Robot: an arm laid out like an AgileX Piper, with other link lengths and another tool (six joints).
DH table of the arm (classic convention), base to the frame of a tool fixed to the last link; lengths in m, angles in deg. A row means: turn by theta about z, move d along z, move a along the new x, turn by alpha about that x. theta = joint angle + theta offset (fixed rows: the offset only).
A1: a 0  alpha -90  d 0.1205  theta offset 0
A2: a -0.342  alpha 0  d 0  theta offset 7.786
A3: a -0.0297  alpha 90  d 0  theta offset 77.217
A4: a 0  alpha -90  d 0.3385  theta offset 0
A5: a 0  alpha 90  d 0  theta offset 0
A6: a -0.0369  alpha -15.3  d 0.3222  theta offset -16
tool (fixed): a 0  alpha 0  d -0.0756  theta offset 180
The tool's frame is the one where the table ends.
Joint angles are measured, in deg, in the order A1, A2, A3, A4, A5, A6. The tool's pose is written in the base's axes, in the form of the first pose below.
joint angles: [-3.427 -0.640 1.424 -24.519 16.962 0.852]
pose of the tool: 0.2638, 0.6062, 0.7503, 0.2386, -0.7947, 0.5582, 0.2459, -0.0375, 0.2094
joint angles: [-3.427 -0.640 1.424 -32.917 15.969 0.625]
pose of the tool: 0.2610, 0.7120, 0.6519, 0.2338, -0.7018, 0.6729, 0.2458, -0.0386, 0.2166
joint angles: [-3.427 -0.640 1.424 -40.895 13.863 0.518]
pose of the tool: 0.2395, 0.8014, 0.5480, 0.2268, -0.5950, 0.7711, 0.2462, -0.0350, 0.2271
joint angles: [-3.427 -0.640 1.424 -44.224 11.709 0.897]
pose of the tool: 0.2093, 0.8351, 0.5088, 0.2184, -0.5471, 0.8081, 0.2465, -0.0291, 0.2352
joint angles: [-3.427 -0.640 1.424 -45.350 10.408 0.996]
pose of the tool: 0.1895, 0.8480, 0.4950, 0.2137, -0.5277, 0.8221, 0.2466, -0.0251, 0.2395
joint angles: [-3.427 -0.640 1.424 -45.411 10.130 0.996]
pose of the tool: 0.1850, 0.8494, 0.4943, 0.2128, -0.5257, 0.8236, 0.2466, -0.0242, 0.2404
